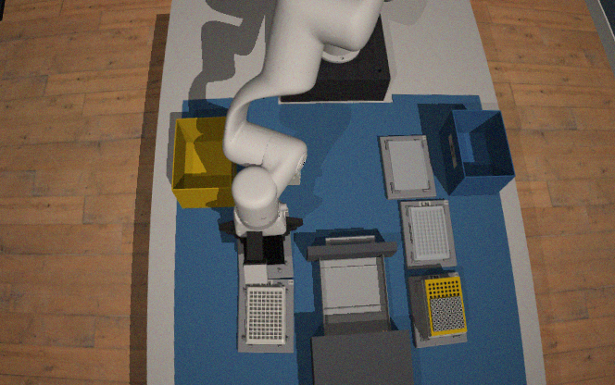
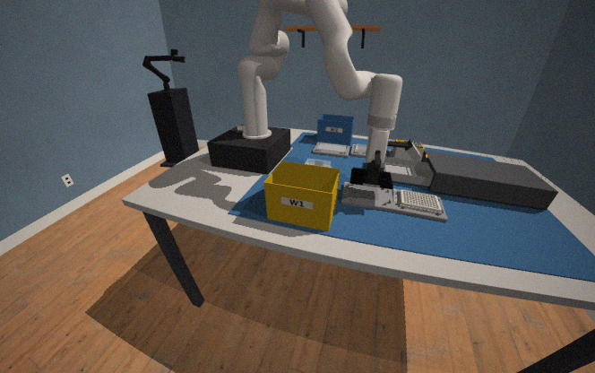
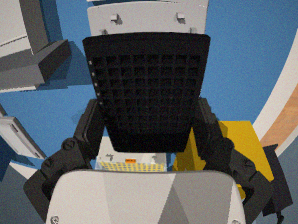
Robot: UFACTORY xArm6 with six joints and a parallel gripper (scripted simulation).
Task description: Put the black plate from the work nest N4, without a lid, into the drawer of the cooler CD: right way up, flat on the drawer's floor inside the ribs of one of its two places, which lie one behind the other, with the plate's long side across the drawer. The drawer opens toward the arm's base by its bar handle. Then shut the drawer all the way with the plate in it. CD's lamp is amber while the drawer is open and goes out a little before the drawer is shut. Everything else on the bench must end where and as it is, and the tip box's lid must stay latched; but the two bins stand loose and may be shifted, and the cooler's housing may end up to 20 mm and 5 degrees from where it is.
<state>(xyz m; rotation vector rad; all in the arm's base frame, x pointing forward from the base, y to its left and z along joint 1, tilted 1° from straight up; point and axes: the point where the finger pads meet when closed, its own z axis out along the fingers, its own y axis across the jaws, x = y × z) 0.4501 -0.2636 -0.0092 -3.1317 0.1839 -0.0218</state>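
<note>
Right now my hand is 170 mm short of the cooler drawer, 170 mm to the right of it and 60 mm above it. Also, from my hand: black plate: 10 mm below; then blue bin: 110 mm behind, 540 mm to the left, 50 mm below; then yellow bin W1: 200 mm behind, 100 mm to the right, 50 mm below.
</note>
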